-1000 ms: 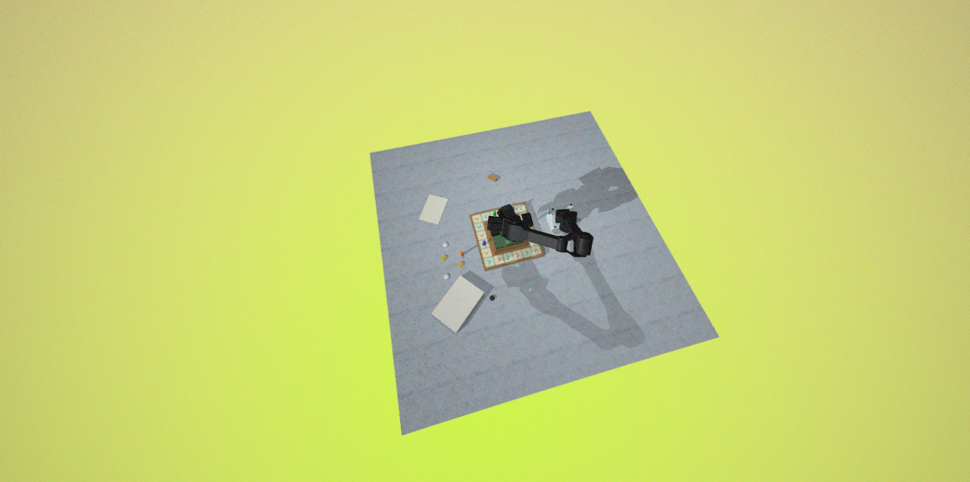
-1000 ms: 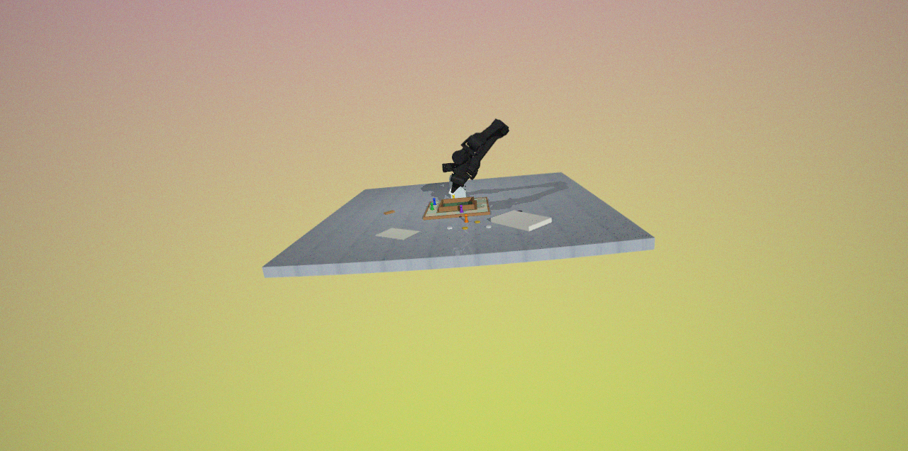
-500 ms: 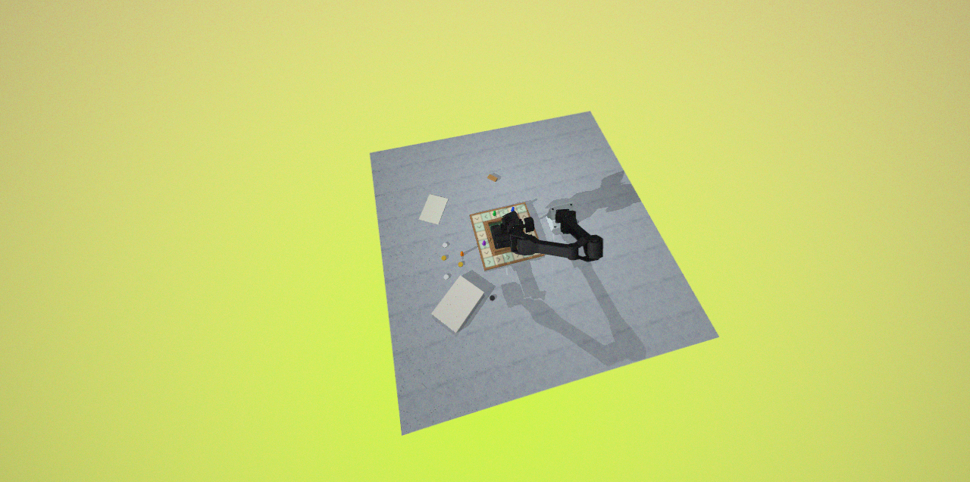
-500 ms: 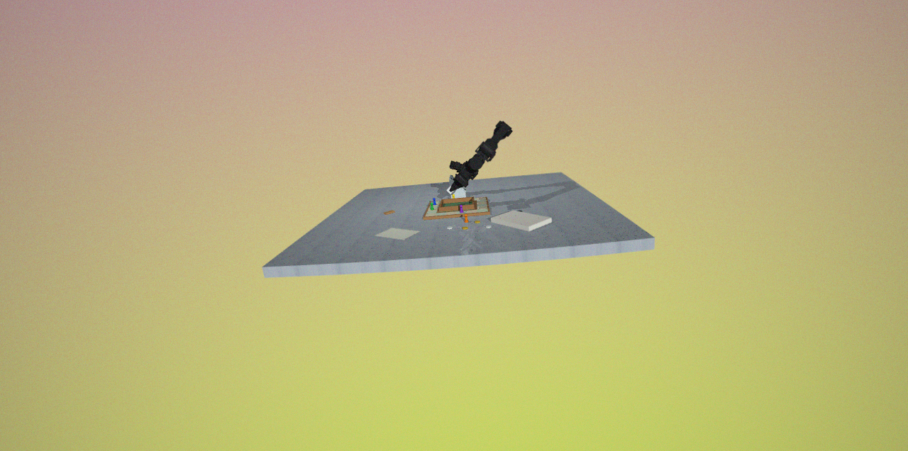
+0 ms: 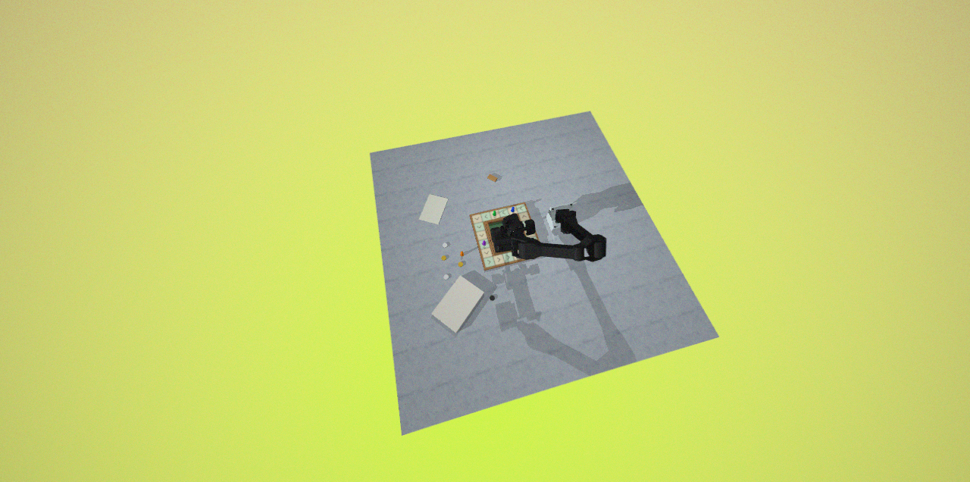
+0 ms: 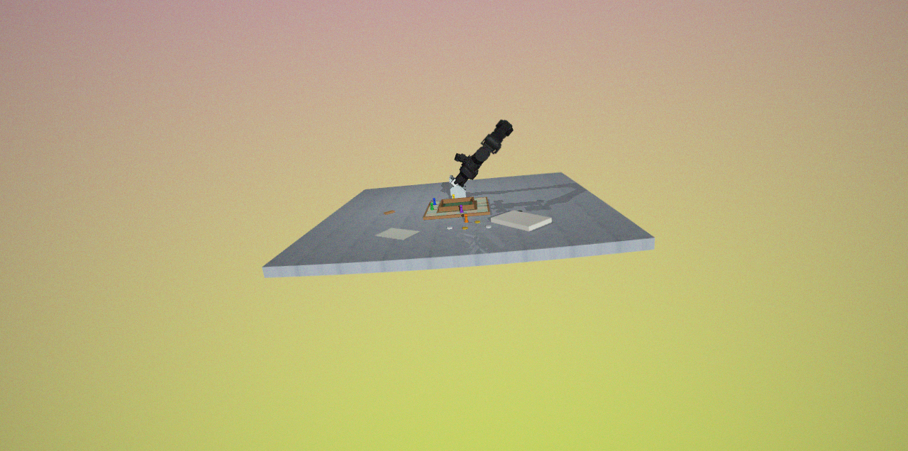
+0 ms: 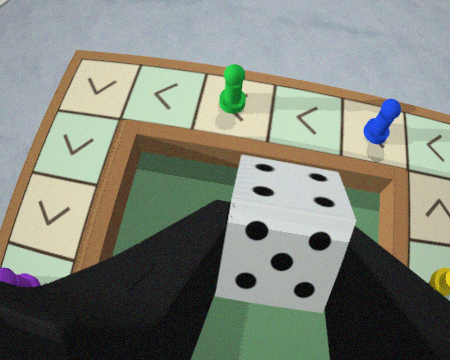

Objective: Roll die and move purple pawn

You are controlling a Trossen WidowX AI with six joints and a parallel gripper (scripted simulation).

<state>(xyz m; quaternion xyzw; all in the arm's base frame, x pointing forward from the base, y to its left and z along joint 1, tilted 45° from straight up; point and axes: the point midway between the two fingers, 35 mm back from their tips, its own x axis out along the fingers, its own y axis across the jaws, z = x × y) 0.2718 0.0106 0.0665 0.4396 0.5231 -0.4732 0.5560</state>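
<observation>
Right now the white die is right at my gripper tip. The rest, counted from my gripper tip: purple pawn 11 cm ahead, 4 cm to the left, 9 cm below; green pawn 4 cm ahead, 11 cm to the right, 9 cm below; green tray 11 cm below.
</observation>
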